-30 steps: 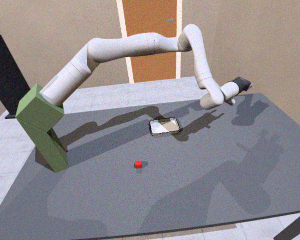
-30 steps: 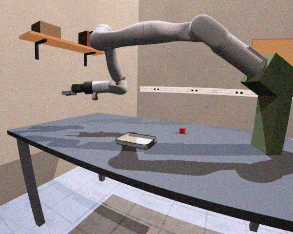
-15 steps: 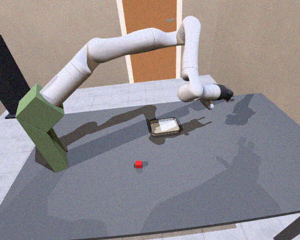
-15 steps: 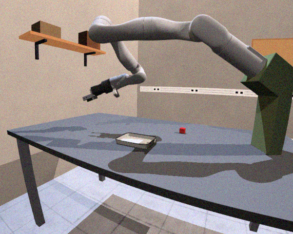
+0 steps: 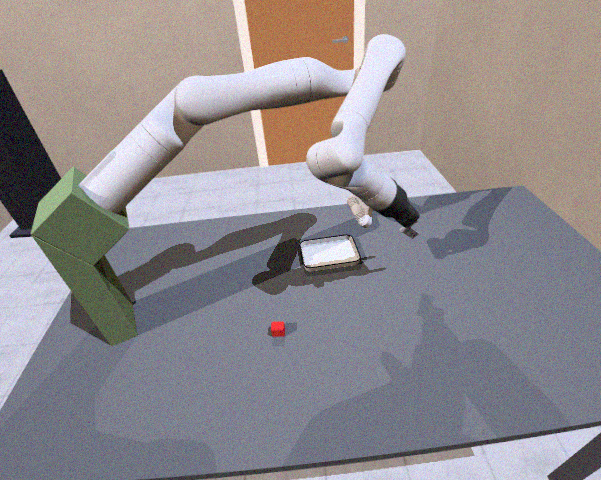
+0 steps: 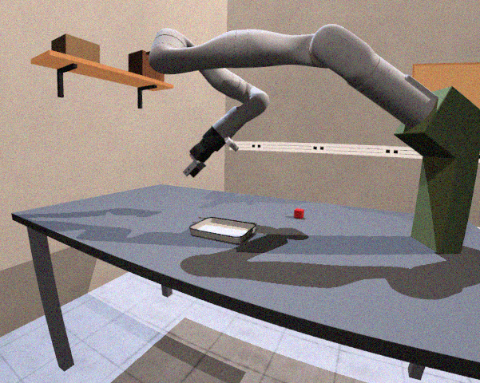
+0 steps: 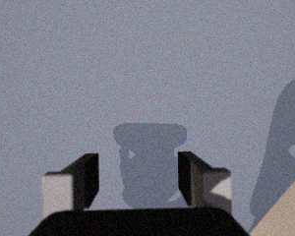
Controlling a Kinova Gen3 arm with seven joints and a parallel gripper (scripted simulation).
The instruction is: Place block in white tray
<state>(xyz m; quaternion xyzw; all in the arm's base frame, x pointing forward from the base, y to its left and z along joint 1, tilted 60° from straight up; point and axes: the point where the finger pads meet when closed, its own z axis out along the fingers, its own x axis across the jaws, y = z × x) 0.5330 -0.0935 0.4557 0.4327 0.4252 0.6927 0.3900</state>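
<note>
My gripper is now 33 cm past the red block, 19 cm to the left of it and 14 cm above it. Round my hand: white tray: 20 cm behind, 8 cm to the left, 15 cm below.
</note>
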